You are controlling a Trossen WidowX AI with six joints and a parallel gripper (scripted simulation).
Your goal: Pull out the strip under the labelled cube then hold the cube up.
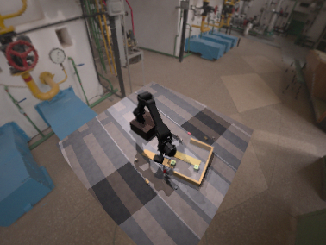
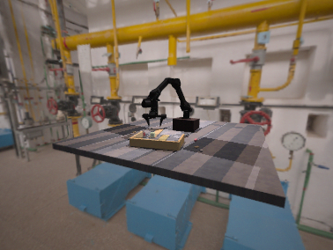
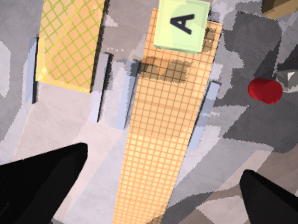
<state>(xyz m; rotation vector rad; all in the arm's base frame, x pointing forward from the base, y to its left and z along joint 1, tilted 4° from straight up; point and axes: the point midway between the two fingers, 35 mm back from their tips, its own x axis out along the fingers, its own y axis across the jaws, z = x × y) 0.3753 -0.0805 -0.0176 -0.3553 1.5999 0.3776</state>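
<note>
Right now the small red object is 70 mm ahead of my gripper tip, 60 mm below it and 50 mm to the right of it.
</note>
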